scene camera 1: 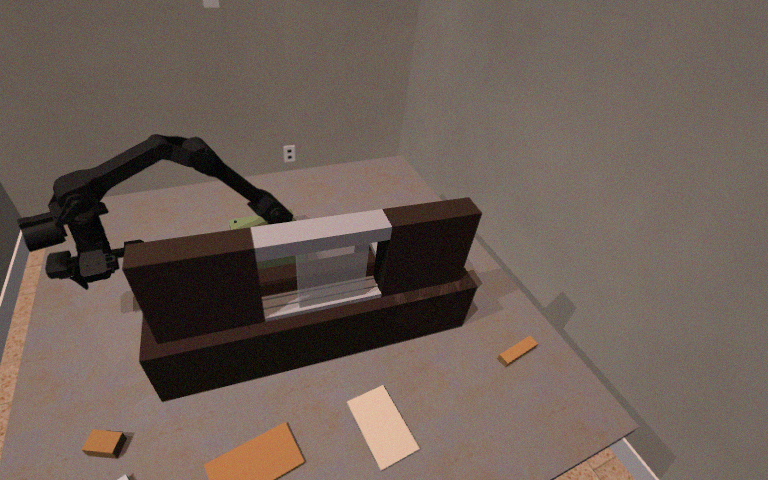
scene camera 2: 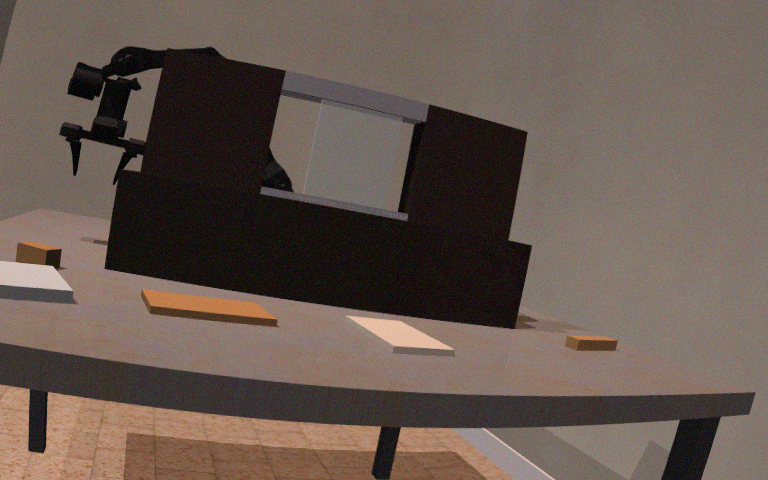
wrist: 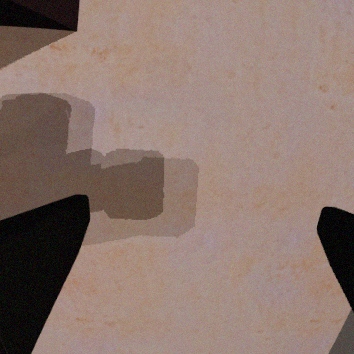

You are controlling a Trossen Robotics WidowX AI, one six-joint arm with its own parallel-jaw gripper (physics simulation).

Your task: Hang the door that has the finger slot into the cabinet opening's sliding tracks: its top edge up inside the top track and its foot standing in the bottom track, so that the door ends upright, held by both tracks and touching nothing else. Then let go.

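Places are measured from the arm's base along level axes (x right, y ahead, z up), in centimetres.
Where they show: gripper, between the fingertips: (scene camera 1: 108, 284) (scene camera 2: 94, 180) (wrist: 205, 213).
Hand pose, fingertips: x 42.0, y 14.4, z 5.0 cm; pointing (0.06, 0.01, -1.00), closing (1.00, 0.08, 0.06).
After its pixels a point has its place.
The dark cabinet (scene camera 1: 198, 288) @(x 20.0, y 37.7, z 22.2 cm) (scene camera 2: 215, 124) @(x 19.1, y 37.7, z 18.4 cm) has a pale top track (scene camera 1: 320, 233) @(x -3.1, y 36.8, z 29.9 cm) (scene camera 2: 353, 96) @(x -3.4, y 38.1, z 28.0 cm) and a pale bottom track (scene camera 1: 280, 311) @(x 5.7, y 36.6, z 9.1 cm) (scene camera 2: 339, 204) @(x -4.7, y 38.1, z 9.0 cm) across its opening. A translucent pane (scene camera 1: 331, 277) @(x -5.5, y 37.1, z 17.2 cm) (scene camera 2: 353, 155) @(x -5.7, y 37.0, z 17.9 cm) stands upright in the right part of the opening, between the tracks; no finger slot can be made out on it. Which panel has the slot cannot be told. My gripper (scene camera 1: 110, 277) @(x 42.0, y 14.4, z 5.0 cm) (scene camera 2: 95, 178) @(x 42.0, y 14.4, z 5.0 cm) (wrist: 205, 213) @(x 42.0, y 14.4, z 5.0 cm) is open and empty, fingers down, above the table beyond the cabinet's left end. In scene camera 1 the cabinet hides part of it.
In front of the cabinet lie an orange board (scene camera 1: 257, 455) @(x 15.6, y 58.5, z -7.0 cm) (scene camera 2: 206, 306) @(x 16.5, y 61.3, z -7.1 cm), a cream board (scene camera 1: 383, 427) @(x -10.7, y 61.3, z -7.1 cm) (scene camera 2: 402, 333) @(x -11.2, y 61.1, z -7.1 cm), a small orange block (scene camera 1: 103, 443) @(x 43.3, y 48.0, z -5.1 cm) (scene camera 2: 38, 254) @(x 43.1, y 49.8, z -6.1 cm) and an orange bar (scene camera 1: 518, 350) @(x -51.5, y 54.6, z -6.1 cm) (scene camera 2: 591, 343) @(x -50.2, y 56.2, z -6.7 cm). A white slab (scene camera 2: 33, 277) @(x 39.8, y 64.5, z -6.5 cm) lies at left. A green piece (scene camera 1: 244, 221) @(x 9.0, y -7.7, z -0.1 cm) shows behind the cabinet.
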